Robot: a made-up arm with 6 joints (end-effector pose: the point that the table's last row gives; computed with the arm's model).
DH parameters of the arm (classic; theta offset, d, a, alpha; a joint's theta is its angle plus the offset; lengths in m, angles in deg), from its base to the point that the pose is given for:
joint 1: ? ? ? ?
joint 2: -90 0 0.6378 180
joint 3: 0 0 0.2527 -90
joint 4: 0 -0.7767 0 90
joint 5: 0 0 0 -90
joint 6: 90 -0.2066 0 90
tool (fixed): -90 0 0 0
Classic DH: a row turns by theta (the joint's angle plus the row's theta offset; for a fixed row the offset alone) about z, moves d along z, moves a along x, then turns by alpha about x.
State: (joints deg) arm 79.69 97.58 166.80 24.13 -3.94 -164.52
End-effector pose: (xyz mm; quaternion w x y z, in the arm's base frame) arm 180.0 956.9 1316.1 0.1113 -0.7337 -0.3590 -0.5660
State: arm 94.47 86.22 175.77 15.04 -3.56 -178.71
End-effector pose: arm -45.1 619.1 1423.1 0.4289 -0.5670 -0.4619 -0.5303
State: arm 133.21 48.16 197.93 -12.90 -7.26 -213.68
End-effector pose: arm 181.0 -201.1 1119.6 0.8425 0.2281 -0.4246 -0.2404
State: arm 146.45 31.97 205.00 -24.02 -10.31 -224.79
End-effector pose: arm 362.3 -258.3 839.0 0.7947 0.4970 -0.2941 -0.1869
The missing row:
joint 1: 0 0.3963 0.2169 -90
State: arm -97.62 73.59 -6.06 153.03 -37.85 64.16
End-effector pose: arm -237.0 -1337.7 -282.4 0.0506 -0.5608 0.6175 0.5492
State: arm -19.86 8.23 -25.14 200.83 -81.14 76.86
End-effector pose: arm 1179.0 -348.7 953.2 0.6961 0.6119 -0.2375 0.2908
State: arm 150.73 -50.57 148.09 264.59 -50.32 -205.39
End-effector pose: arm 839.4 -651.9 257.1 0.3884 0.6446 -0.4486 -0.4821
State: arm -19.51 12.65 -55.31 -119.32 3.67 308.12
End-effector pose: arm 895.0 -329.4 200.0 0.0195 -0.8081 0.1179 0.5767
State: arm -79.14 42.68 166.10 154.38 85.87 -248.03
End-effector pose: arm 117.2 -137.8 1489.0 0.8392 0.2730 -0.4074 -0.2351
